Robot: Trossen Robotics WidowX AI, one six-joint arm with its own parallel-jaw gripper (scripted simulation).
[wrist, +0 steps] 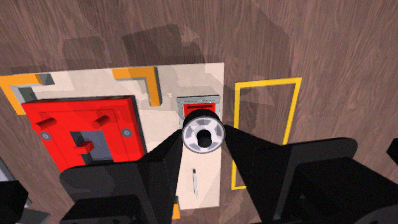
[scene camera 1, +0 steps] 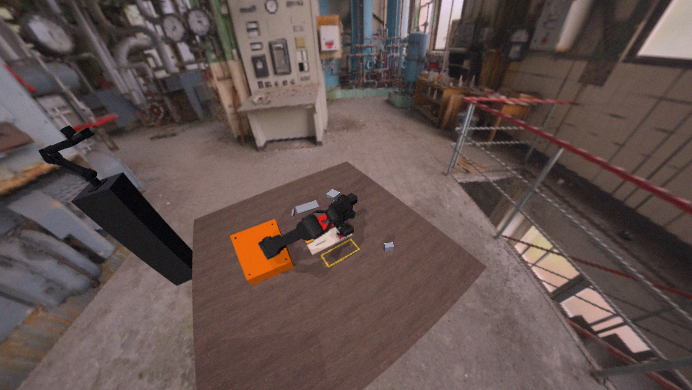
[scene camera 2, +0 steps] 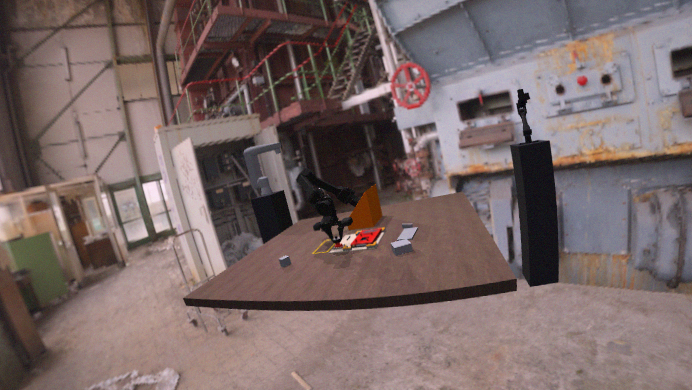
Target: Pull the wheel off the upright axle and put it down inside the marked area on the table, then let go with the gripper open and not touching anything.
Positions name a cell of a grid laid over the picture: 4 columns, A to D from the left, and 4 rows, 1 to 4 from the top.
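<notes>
You'd see my gripper (wrist: C3) here, along with a red block (wrist: A3).
</notes>
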